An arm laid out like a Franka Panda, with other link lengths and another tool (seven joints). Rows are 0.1 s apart.
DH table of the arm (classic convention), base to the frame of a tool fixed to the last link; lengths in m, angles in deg. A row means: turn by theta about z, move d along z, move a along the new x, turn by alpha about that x. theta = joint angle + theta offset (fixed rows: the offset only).
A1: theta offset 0  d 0.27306  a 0  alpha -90
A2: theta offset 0  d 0  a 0  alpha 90
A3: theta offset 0  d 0.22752  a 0.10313  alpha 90
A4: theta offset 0  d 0  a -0.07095  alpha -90
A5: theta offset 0  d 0.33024  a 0  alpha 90
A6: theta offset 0  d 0  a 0.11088  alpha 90
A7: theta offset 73.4  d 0.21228  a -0.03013  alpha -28
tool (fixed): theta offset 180  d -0.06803  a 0  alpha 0
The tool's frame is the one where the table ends.
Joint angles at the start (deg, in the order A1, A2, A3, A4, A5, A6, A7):
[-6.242, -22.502, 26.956, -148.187, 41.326, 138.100, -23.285]
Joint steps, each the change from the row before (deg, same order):
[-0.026, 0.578, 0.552, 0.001, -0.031, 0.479, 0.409]
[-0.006, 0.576, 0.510, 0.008, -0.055, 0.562, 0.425]
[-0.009, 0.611, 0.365, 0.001, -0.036, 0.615, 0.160]
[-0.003, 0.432, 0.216, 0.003, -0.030, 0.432, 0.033]
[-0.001, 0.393, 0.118, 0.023, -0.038, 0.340, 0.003]
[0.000, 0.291, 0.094, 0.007, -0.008, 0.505, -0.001]
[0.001, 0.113, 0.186, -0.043, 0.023, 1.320, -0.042]
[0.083, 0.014, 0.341, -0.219, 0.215, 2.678, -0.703]
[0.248, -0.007, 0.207, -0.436, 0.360, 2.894, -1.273]
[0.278, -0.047, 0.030, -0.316, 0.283, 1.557, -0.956]
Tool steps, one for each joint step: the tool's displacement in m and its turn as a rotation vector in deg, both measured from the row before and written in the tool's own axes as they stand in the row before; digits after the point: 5 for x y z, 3 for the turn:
[0.00183, 0.00198, 0.00436, 0.314, 0.055, 0.119]
[0.00162, 0.00201, 0.00396, 0.233, 0.010, 0.155]
[0.00060, 0.00167, 0.00372, 0.150, -0.041, 0.064]
[0.00023, 0.00107, 0.00252, 0.089, -0.052, -0.001]
[-0.00018, 0.00086, 0.00205, 0.075, -0.013, 0.009]
[-0.00052, 0.00083, 0.00091, -0.138, -0.135, 0.084]
[-0.00102, 0.00132, -0.00197, -0.836, -0.720, 0.229]
[-0.00131, 0.00174, -0.00442, -1.795, -1.730, -0.018]
[-0.00144, 0.00074, -0.00347, -1.825, -1.971, -0.349]
[-0.00021, -0.00004, -0.00153, -0.960, -1.135, -0.417]

